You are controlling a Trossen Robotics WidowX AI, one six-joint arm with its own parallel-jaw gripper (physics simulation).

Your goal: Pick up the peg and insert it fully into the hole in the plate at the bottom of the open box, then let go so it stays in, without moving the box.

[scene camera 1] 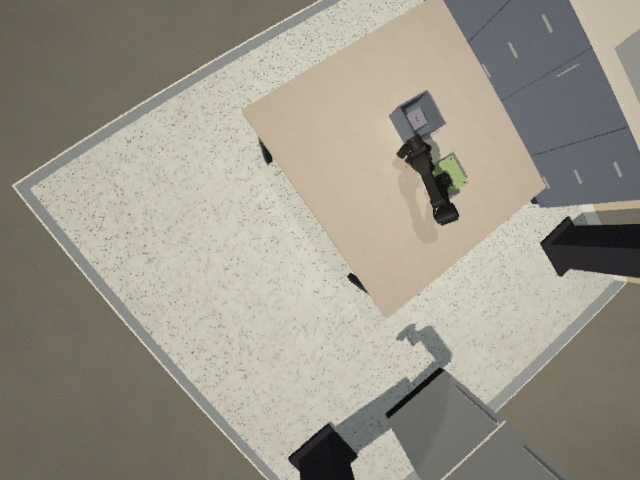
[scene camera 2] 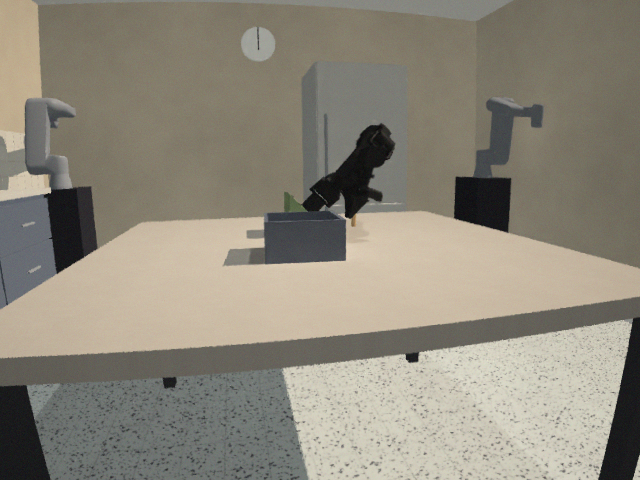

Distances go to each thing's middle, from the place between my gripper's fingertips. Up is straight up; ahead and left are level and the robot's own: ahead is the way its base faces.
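The blue-grey box point(scene camera 2: 314, 236) is sitting 15 cm ahead of my hand, and it's 17 cm to the right of my hand and 2 cm below it.
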